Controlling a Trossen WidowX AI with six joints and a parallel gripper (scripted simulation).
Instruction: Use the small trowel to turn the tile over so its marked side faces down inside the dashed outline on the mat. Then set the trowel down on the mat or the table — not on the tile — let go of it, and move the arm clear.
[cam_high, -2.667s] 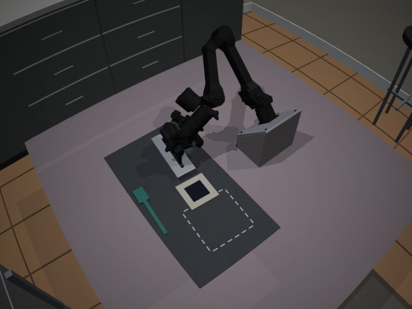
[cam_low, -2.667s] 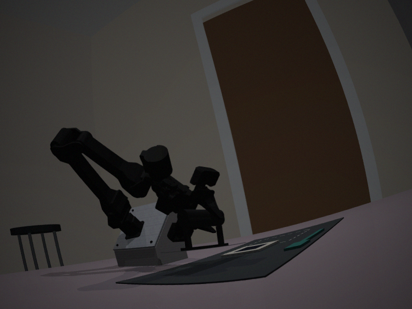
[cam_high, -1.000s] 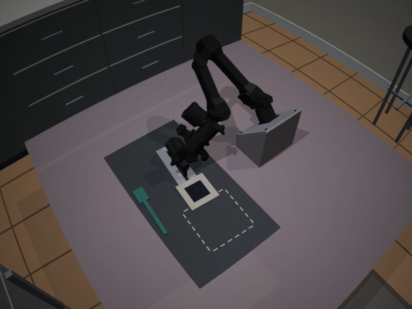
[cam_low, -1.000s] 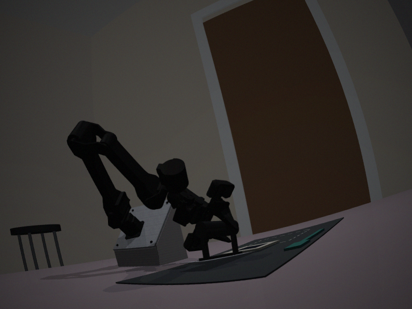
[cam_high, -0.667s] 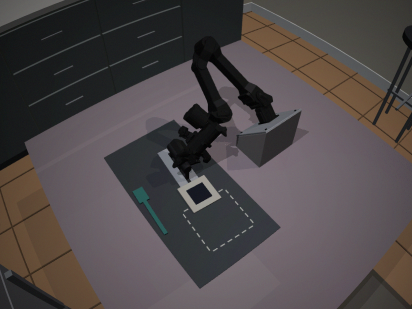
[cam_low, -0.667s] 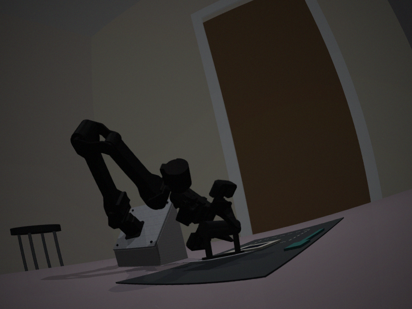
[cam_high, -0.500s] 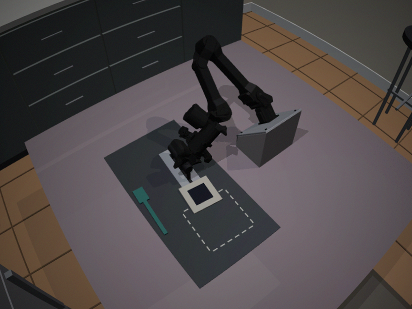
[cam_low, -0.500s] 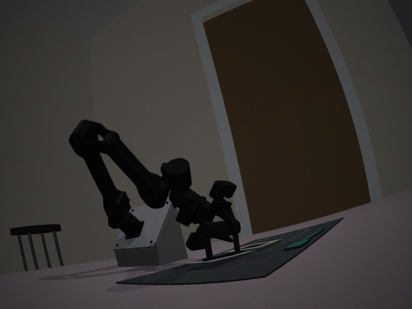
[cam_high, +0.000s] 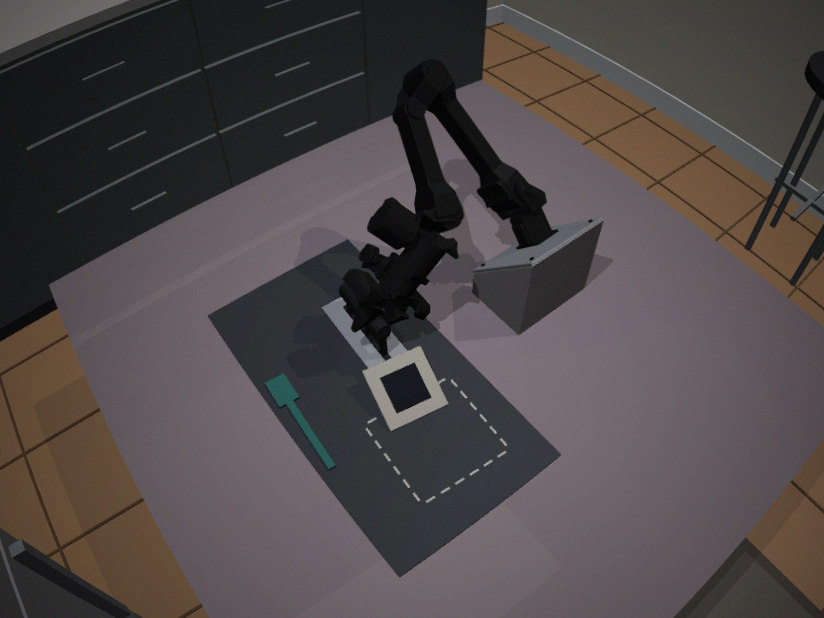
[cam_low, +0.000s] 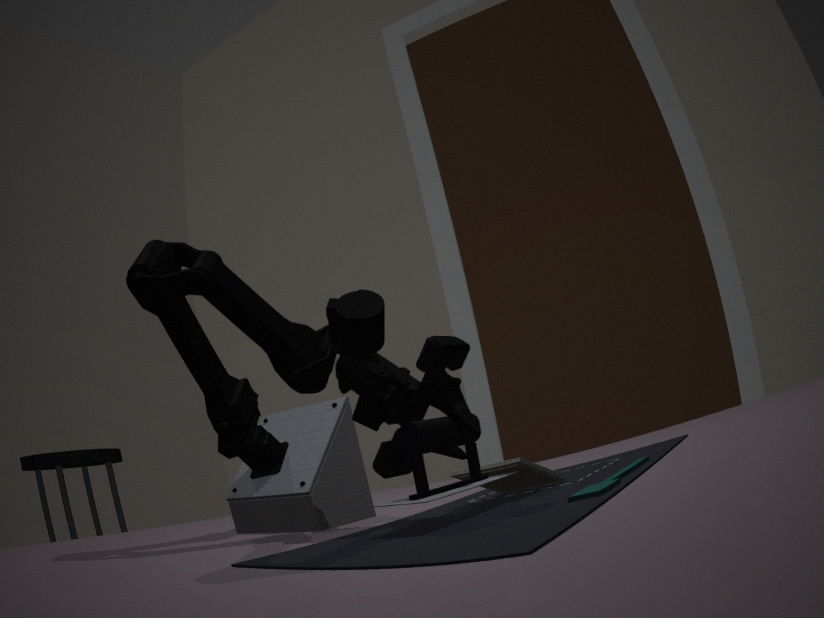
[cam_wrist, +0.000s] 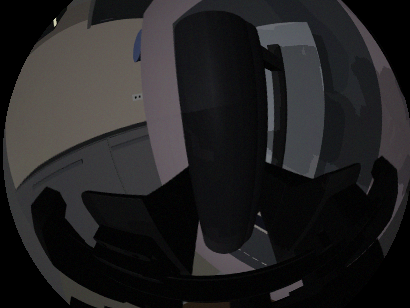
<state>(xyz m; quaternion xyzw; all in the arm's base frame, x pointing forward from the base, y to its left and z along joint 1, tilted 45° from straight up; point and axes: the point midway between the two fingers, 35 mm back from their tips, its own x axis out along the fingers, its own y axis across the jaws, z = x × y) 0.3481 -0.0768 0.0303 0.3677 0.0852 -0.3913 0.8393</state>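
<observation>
My gripper tip is 11 cm to the right of the tile, 6 cm above it and 1 cm past it. Also, from my gripper tip: dark mat: 10 cm below, 4 cm to the left, 2 cm ahead; teal flat tool: 16 cm ahead, 8 cm below, 1 cm to the left.
</observation>
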